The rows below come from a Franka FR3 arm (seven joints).
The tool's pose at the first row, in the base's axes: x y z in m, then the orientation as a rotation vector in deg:
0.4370, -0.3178, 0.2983, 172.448, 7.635, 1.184
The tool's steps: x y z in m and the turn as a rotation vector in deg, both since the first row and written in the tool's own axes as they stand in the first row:
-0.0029, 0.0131, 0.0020, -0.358, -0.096, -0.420
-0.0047, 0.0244, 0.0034, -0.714, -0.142, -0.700
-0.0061, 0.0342, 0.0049, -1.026, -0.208, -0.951
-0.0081, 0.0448, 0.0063, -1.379, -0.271, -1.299
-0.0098, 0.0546, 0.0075, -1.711, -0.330, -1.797
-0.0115, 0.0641, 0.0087, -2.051, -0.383, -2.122
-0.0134, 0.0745, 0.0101, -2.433, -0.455, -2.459
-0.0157, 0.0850, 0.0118, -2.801, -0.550, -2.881
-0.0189, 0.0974, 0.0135, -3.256, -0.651, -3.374
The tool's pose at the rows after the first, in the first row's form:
0.4353, -0.3313, 0.2980, 172.056, 8.238, 1.021
0.4345, -0.3428, 0.2980, 171.677, 8.634, 0.946
0.4340, -0.3528, 0.2978, 171.343, 8.986, 0.842
0.4330, -0.3636, 0.2978, 170.959, 9.479, 0.736
0.4321, -0.3736, 0.2978, 170.580, 10.195, 0.621
0.4313, -0.3833, 0.2978, 170.208, 10.652, 0.532
0.4303, -0.3939, 0.2978, 169.791, 11.119, 0.417
0.4290, -0.4047, 0.2974, 169.377, 11.709, 0.259
0.4269, -0.4174, 0.2973, 168.866, 12.395, 0.091

